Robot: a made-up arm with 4 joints.
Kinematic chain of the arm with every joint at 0, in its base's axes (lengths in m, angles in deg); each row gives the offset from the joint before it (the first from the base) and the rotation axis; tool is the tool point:
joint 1: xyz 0 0 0.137 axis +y
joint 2: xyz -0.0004 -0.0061 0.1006 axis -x
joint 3: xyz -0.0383 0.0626 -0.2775 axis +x
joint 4: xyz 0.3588 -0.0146 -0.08 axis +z
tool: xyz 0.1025 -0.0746 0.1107
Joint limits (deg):
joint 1: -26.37..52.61
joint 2: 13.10..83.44
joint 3: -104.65..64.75
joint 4: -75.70..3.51
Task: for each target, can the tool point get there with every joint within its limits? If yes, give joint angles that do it. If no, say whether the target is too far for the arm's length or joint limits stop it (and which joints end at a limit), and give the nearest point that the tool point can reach.
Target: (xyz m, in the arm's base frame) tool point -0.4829 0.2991 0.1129
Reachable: no: joint limits stop it (at a limit: joint 1, joint 2, joint 3, joint 4) | nearest point 0.1015 0.0808 -0.1292 | short by 0.669 m
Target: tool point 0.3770 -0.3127 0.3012
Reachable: yes | joints -14.00 75.25 29.85 -11.61
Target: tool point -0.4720 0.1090 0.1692
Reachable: no: joint limits stop it (at a limit: joint 1, joint 2, joint 3, joint 4) | nearest point -0.0476 -0.1142 -0.2431 | short by 0.632 m
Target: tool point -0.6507 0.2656 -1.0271
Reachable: no: too far | nearest point 0.0036 -0.1158 -0.3134 | short by 1.041 m
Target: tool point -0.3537 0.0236 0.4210
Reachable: no: joint limits stop it (at a limit: joint 1, joint 2, joint 4) | nearest point 0.1931 -0.1940 0.3623 | short by 0.591 m
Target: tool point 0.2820 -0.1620 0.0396
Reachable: yes | joints 16.52 39.54 -26.92 -63.98
